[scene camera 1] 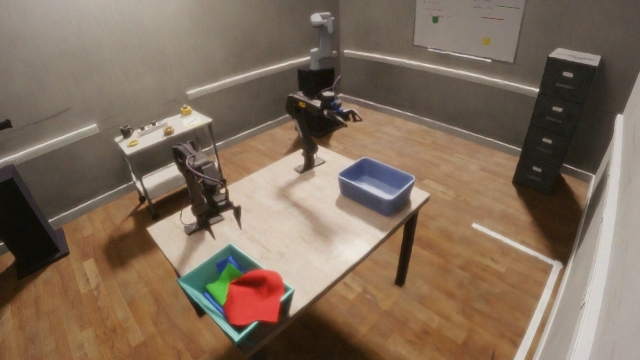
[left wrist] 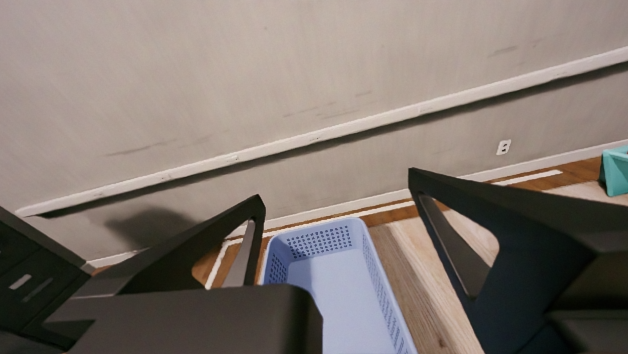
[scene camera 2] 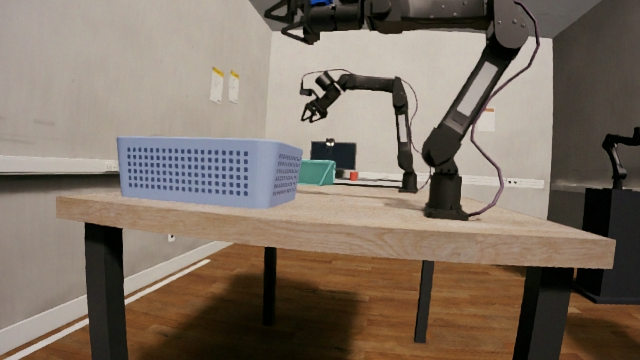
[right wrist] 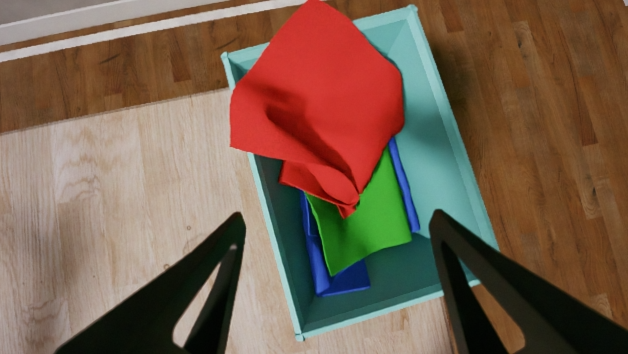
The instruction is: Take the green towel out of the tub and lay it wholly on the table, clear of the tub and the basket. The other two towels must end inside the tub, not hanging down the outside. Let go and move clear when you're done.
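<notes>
The teal tub holds three towels. The red towel is crumpled on top; one corner reaches over the tub's left wall in the right wrist view and another passes the top rim. The green towel lies partly under it, on the blue towel, whose edges show around the green. My right gripper is open and empty, raised beside the tub. My left gripper is open and empty, high up.
The blue basket stands empty near the table's right corner in scene camera 1. The tub sits at the opposite end, by the table edge. A white cart stands behind the table.
</notes>
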